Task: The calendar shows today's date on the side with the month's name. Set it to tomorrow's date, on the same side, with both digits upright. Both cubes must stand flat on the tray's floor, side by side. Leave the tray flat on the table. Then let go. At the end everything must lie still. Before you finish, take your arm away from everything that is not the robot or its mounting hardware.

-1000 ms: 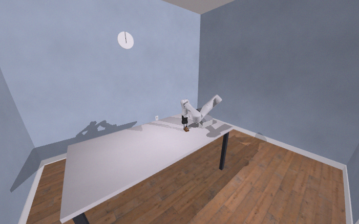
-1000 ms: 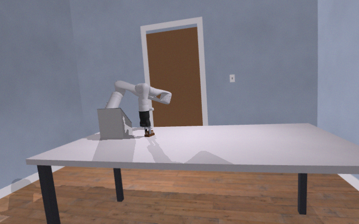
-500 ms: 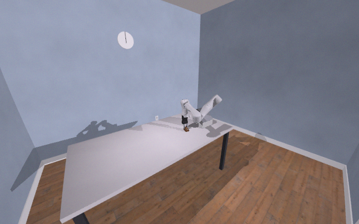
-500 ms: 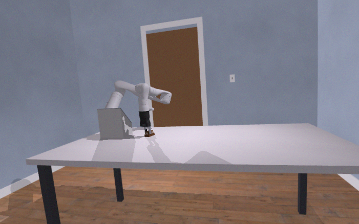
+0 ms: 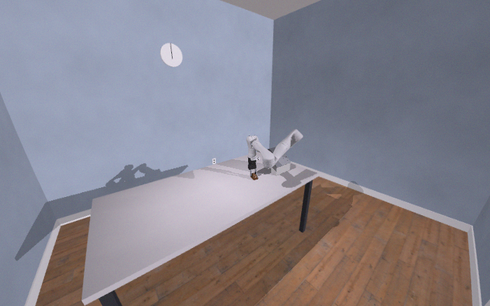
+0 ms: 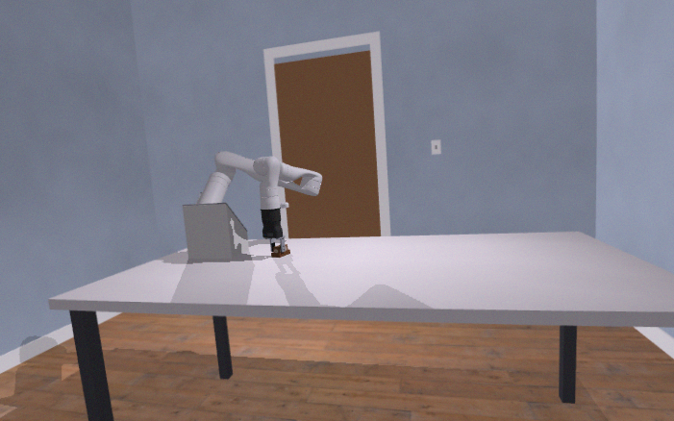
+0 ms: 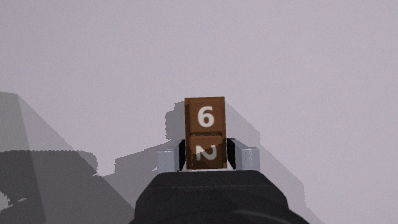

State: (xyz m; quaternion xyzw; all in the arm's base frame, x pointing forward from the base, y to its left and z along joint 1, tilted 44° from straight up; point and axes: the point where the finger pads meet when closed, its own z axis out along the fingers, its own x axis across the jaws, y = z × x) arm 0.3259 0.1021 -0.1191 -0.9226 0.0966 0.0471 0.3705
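Now: hand 1 cm above the brown cube.
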